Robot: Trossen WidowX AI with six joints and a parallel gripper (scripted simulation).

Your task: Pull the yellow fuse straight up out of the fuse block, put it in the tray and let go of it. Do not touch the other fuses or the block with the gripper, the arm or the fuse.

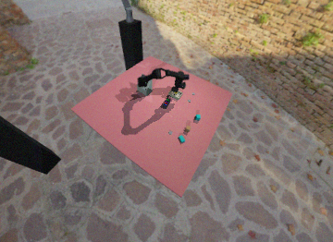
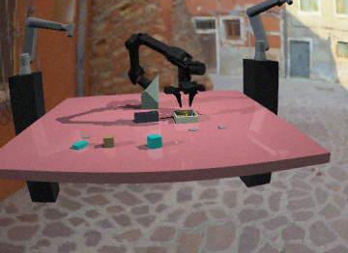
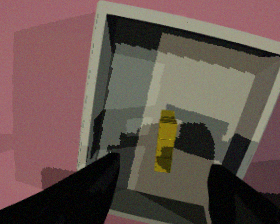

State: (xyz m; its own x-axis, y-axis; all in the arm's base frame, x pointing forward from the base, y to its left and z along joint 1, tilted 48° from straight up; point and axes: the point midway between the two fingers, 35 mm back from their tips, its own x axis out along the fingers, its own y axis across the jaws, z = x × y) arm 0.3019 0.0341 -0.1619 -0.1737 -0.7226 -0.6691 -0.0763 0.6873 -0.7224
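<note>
Now: the yellow fuse 3 cm below my gripper tip. From my gripper tip the other things lie so: tray (6 cm below); purple fuse (2 cm behind, 18 cm to the right, 3 cm below); red fuse (2 cm behind, 20 cm to the right, 3 cm below).
</note>
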